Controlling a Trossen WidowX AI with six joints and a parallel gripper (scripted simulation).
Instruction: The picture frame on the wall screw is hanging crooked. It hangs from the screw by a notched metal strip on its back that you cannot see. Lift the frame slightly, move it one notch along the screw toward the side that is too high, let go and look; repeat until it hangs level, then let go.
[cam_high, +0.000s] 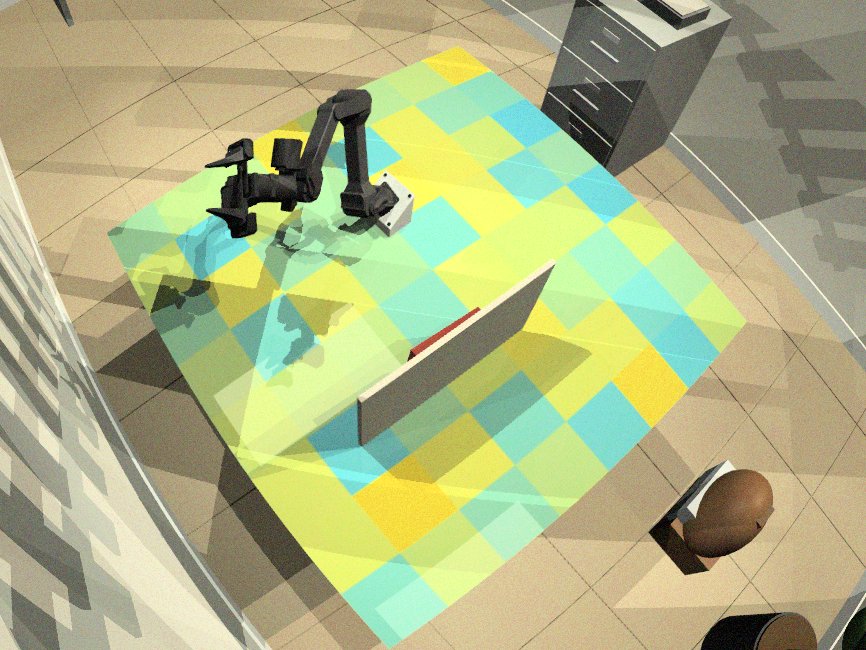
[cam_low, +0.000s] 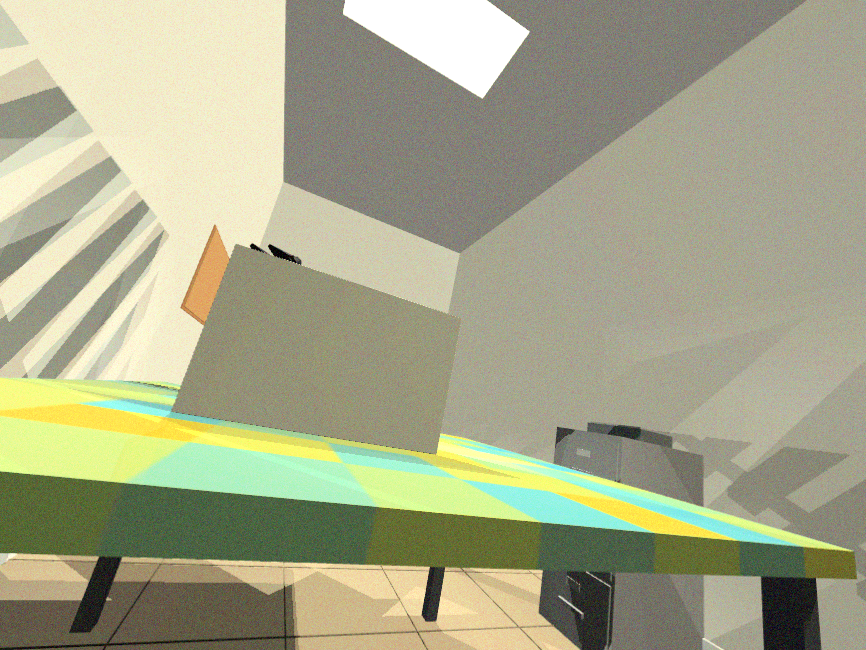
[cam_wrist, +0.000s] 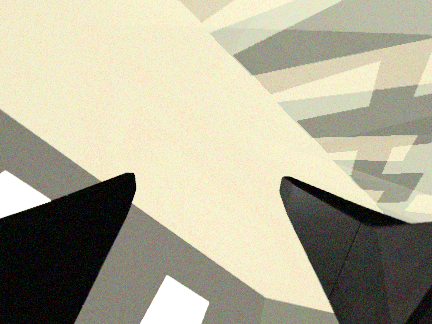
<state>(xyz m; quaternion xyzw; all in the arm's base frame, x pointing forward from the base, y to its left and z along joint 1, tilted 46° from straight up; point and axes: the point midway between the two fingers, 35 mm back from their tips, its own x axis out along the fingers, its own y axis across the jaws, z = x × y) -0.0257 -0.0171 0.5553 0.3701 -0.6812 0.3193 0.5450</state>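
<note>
Now: gripper tip 41 cm short of the red picture frame, 31 cm above it and 28 cm to the right of it. From my gripper tip the other things lie so: upright wall panel: 42 cm ahead, 32 cm below, 29 cm to the left.
</note>
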